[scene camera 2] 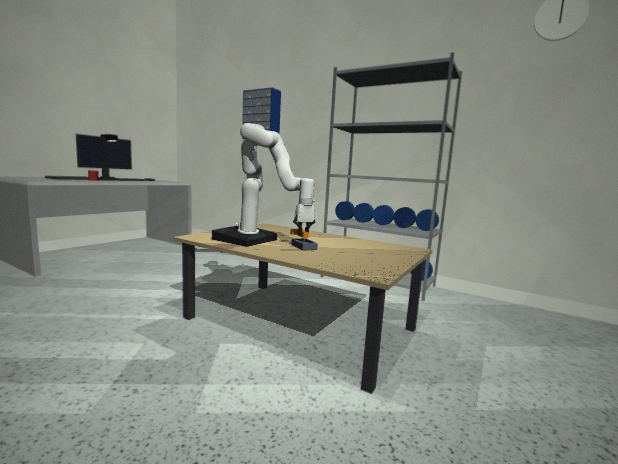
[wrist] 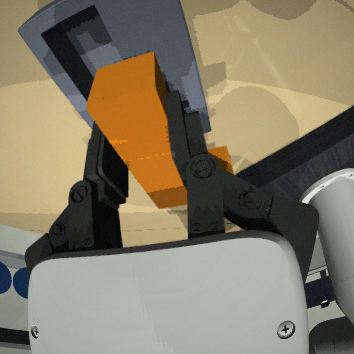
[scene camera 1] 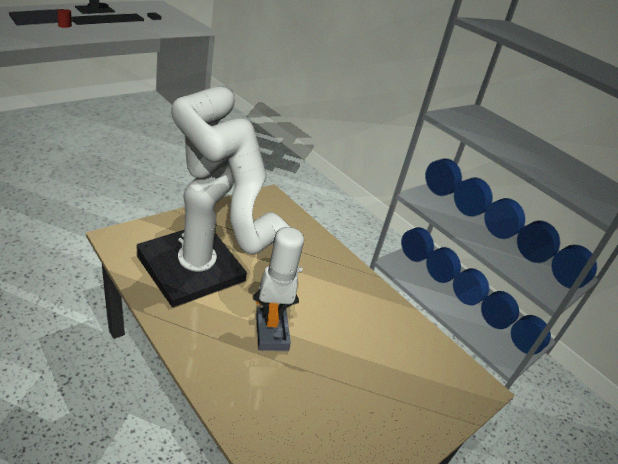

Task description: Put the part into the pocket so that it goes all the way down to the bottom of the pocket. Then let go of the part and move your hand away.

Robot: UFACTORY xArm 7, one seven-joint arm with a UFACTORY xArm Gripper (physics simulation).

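Places are measured from the arm's base along level axes (x ahead, y left, z up), in centimetres.
Pixels of known places: gripper, fingertip midpoint: [scene camera 2: 303, 234] [wrist: 144, 118] [scene camera 1: 272, 316]; arm's base, origin of the base link: [scene camera 2: 248, 231] [wrist: 329, 188] [scene camera 1: 197, 257].
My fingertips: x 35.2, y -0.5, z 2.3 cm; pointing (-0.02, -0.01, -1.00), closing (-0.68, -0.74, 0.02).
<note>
For each thing: its middle in the pictures, then the offset to it from my fingertips. "pt": a spot on its surface instead. Level surfaces: height alone.
- orange part, body centre: [wrist: 180, 143] [scene camera 1: 267, 309] [scene camera 2: 299, 233] dz +0.5, dx -2.6, dy +0.4 cm
- blue-grey block, body centre: [wrist: 129, 68] [scene camera 1: 272, 328] [scene camera 2: 304, 244] dz -5.1, dx +0.8, dy +0.4 cm
- pocket, surface spot: [wrist: 67, 50] pt dz -5.2, dx +5.5, dy +0.7 cm
- wooden table, its level: dz -7.0 cm
My gripper [scene camera 1: 273, 317] [scene camera 2: 303, 231] [wrist: 144, 118] is shut on the orange part [scene camera 1: 272, 318] [scene camera 2: 305, 234] [wrist: 130, 110], with a finger on either side. A smaller orange section shows behind the right-hand finger in the wrist view. The blue-grey block [scene camera 1: 273, 346] [scene camera 2: 308, 246] [wrist: 150, 30] lies on the table. The scene camera 2 view shows the part a little above the block, apart from it. The pocket [wrist: 67, 50] is a dark recess in the block's top. In the wrist view the part covers much of it, so its alignment is hard to tell.
The wooden table [scene camera 1: 350, 370] [scene camera 2: 350, 255] carries the arm's black base plate [scene camera 1: 165, 280] [scene camera 2: 250, 240], behind and to the left of the block in the scene camera 1 view. A metal shelf rack [scene camera 1: 417, 145] [scene camera 2: 330, 150] with blue discs stands beyond the table. A grey desk [scene camera 1: 185, 65] [scene camera 2: 15, 215] stands farther off.
</note>
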